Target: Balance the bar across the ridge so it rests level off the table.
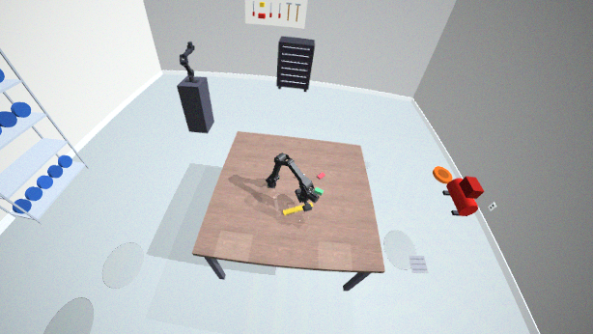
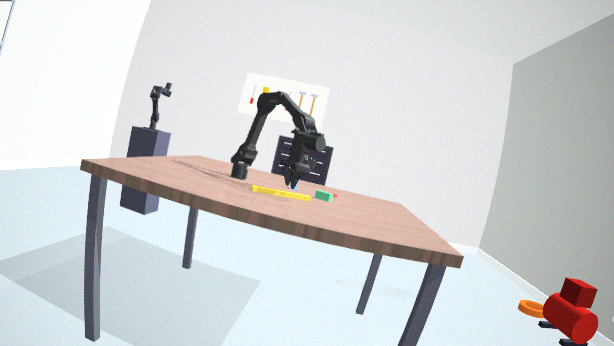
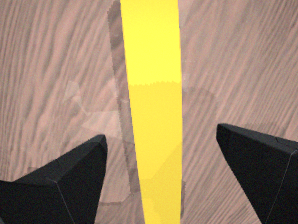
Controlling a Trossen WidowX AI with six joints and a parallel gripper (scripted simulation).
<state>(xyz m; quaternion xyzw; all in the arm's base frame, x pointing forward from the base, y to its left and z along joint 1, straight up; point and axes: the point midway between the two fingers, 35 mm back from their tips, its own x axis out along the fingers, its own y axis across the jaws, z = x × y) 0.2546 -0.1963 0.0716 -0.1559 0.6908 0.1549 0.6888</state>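
My gripper tip is 30 mm past the yellow bar, 30 mm above it and 10 mm to the left of it. From my gripper tip the other things lie so: red block: 350 mm to the left, 160 mm ahead, 30 mm below; then green block: 170 mm to the left, 130 mm ahead, 20 mm below.
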